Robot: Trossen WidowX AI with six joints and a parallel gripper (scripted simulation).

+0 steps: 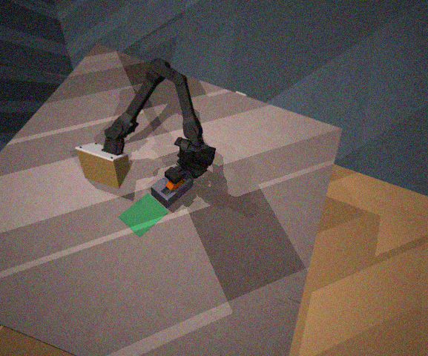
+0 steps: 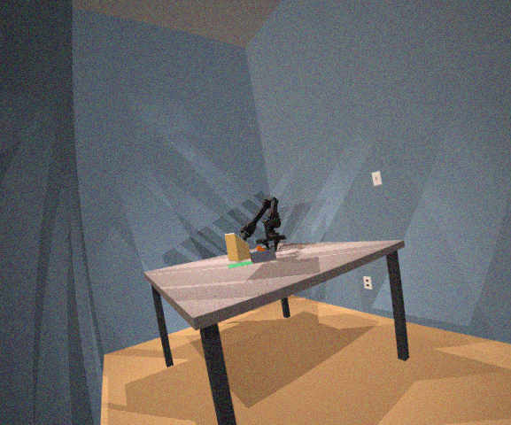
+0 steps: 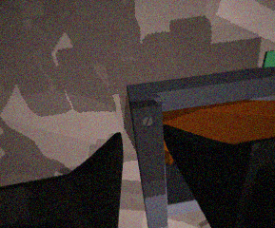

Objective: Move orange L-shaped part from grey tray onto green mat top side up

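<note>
The orange L-shaped part lies 30 mm behind my gripper tip and 40 mm to the right of it. Also, from my gripper tip: green mat: 110 mm behind, 200 mm to the right, 50 mm below.
</note>
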